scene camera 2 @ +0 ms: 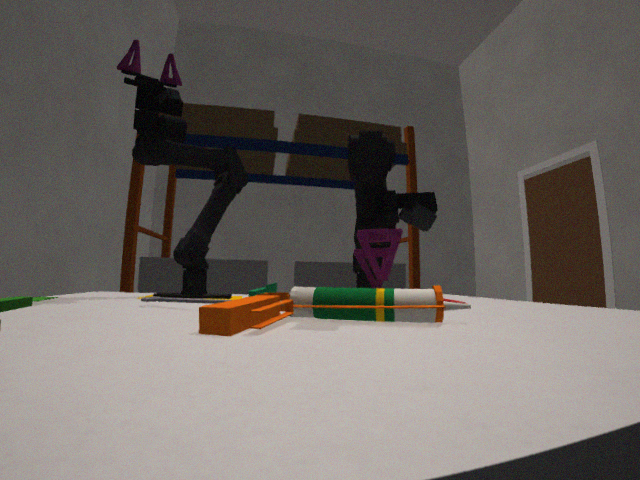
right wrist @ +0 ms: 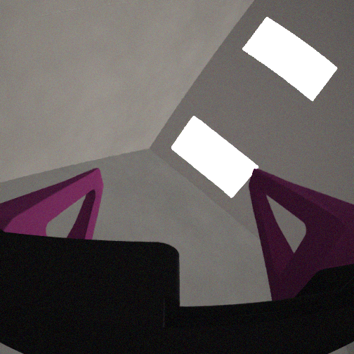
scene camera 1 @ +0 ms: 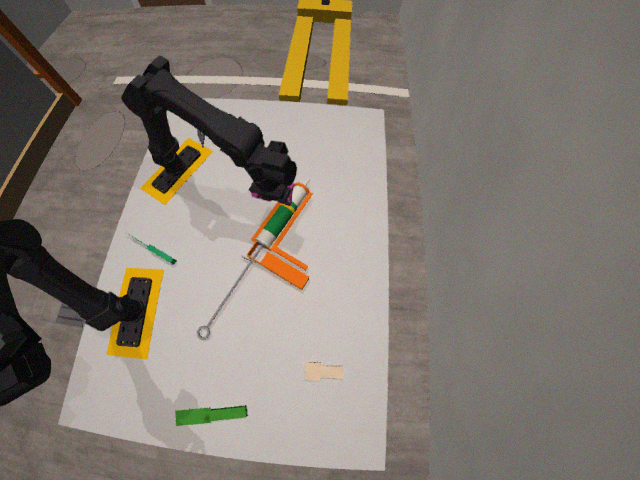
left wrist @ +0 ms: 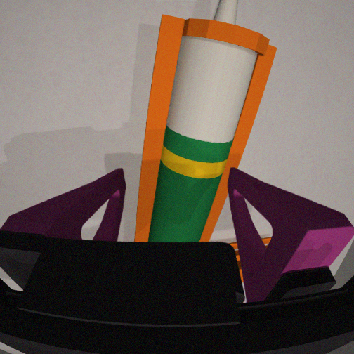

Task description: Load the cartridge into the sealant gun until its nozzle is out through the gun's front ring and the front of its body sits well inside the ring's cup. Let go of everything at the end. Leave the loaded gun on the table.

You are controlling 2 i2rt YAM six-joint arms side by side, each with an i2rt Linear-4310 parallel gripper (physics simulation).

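Frame: origin at the left arm's base, x ahead, y left, z up, level; millimetres.
Seen in the pictures: left gripper, between the fingertips: (scene camera 2: 379, 285) (scene camera 1: 280, 202); right gripper, between the fingertips: (scene camera 2: 154, 47); left arm's base, origin of its link: (scene camera 1: 177, 169); right arm's base, origin of its link: (scene camera 2: 194, 297) (scene camera 1: 135, 311).
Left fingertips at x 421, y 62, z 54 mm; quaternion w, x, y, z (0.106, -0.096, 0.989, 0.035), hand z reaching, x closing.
Offsets run from my left fingertips to a thing's top centre. "*": to the spot under its first point.
The orange sealant gun @(* dz -21, dx +127, dy -169 mm) (scene camera 1: 285, 271) (scene camera 2: 222, 317) (left wrist: 162, 75) lies on the table, its rod @(dz -27, dx +23, dy -276 mm) (scene camera 1: 227, 297) drawn far back. The white and green cartridge @(dz -4, dx +20, dy -2 mm) (scene camera 1: 278, 222) (scene camera 2: 345, 303) (left wrist: 212, 95) lies between its rails. Its nozzle @(dz -22, dx +20, dy +100 mm) (scene camera 2: 457, 306) (left wrist: 227, 11) sticks out through the front ring @(* dz -23, dx +47, dy +83 mm) (scene camera 2: 438, 303) (left wrist: 225, 32), and the body front reaches into the ring; the depth inside is hidden. My left gripper (scene camera 1: 273, 196) (scene camera 2: 378, 283) (left wrist: 176, 176) is partly open above the cartridge, fingers to either side in the left wrist view, holding nothing. My right gripper (scene camera 2: 153, 49) (right wrist: 175, 176) is open and empty, raised high.
A green-handled pointed tool @(dz -10, dx -279, dy -330 mm) (scene camera 1: 161, 254) lies between the two arm bases. A green block-like object @(dz -38, dx +165, dy -593 mm) (scene camera 1: 210, 414) and a small beige piece @(dz -38, dx +360, dy -342 mm) (scene camera 1: 330, 372) lie lower on the white table. A thin red object @(dz -44, dx -262, dy +157 mm) (scene camera 2: 454, 300) shows behind the nozzle.
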